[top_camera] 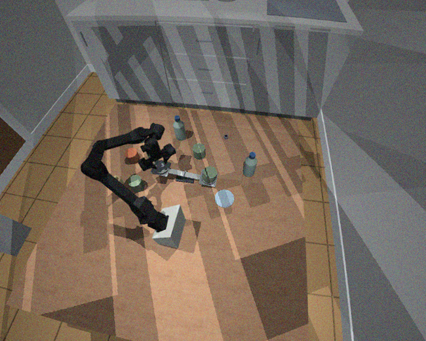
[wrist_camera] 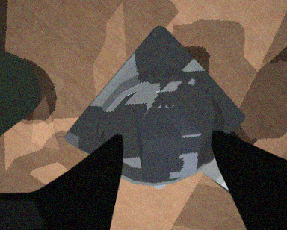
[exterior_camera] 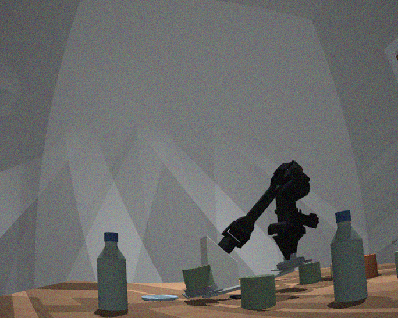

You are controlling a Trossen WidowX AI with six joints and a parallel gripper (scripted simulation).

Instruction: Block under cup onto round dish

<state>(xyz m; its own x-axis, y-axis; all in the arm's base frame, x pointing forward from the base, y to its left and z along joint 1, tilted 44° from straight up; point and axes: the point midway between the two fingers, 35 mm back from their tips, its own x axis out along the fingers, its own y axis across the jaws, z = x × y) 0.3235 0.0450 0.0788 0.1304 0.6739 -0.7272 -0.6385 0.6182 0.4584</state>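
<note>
The pale blue round dish is 340 mm to the right of my gripper tip, 130 mm behind it and 80 mm below it. Round my gripper tip: orange cup: 210 mm to the left, 110 mm ahead, 50 mm below; green cup: 150 mm to the left, 80 mm behind, 50 mm below; grey block: right at my gripper tip.
</note>
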